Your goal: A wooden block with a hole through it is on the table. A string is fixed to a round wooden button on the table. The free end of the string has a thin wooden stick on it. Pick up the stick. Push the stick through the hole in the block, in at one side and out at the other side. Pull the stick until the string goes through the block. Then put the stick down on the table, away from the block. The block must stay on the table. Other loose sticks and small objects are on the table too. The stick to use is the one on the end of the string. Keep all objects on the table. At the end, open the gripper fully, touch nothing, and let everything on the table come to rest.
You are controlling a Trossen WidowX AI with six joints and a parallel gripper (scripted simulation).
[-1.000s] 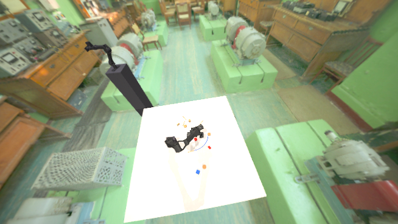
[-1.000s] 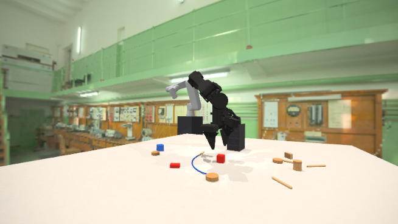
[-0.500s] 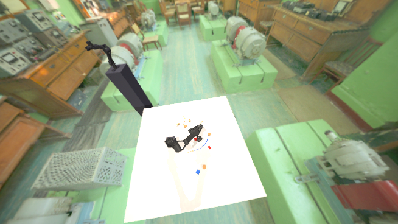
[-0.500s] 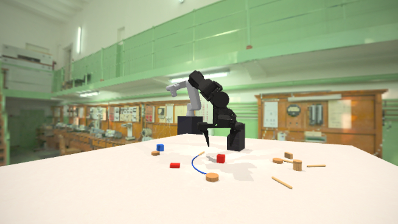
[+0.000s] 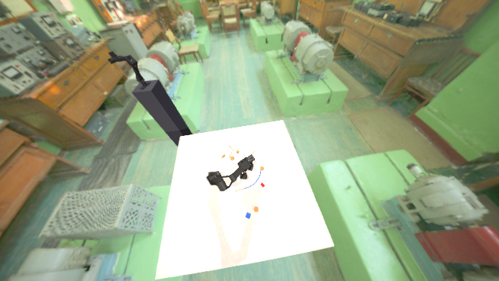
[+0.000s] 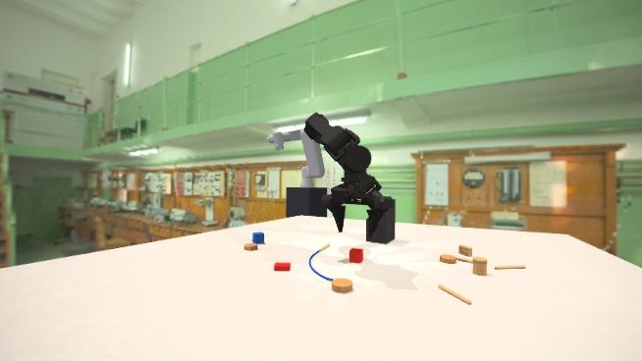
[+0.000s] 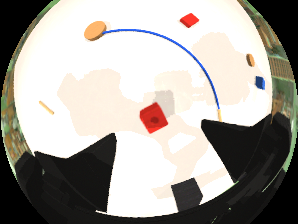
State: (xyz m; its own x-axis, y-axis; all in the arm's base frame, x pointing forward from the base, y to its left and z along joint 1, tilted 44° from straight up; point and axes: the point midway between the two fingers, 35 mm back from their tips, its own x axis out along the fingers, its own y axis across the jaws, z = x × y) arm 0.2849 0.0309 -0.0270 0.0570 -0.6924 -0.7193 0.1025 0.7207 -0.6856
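My gripper tip is 1 cm past the red cube and 5 cm above it. Round my gripper tip: thin wooden stick (5 cm behind, 14 cm to the right, 7 cm below); flat red piece (15 cm ahead, 10 cm to the right, 6 cm below); round wooden button (16 cm ahead, 6 cm to the left, 6 cm below).
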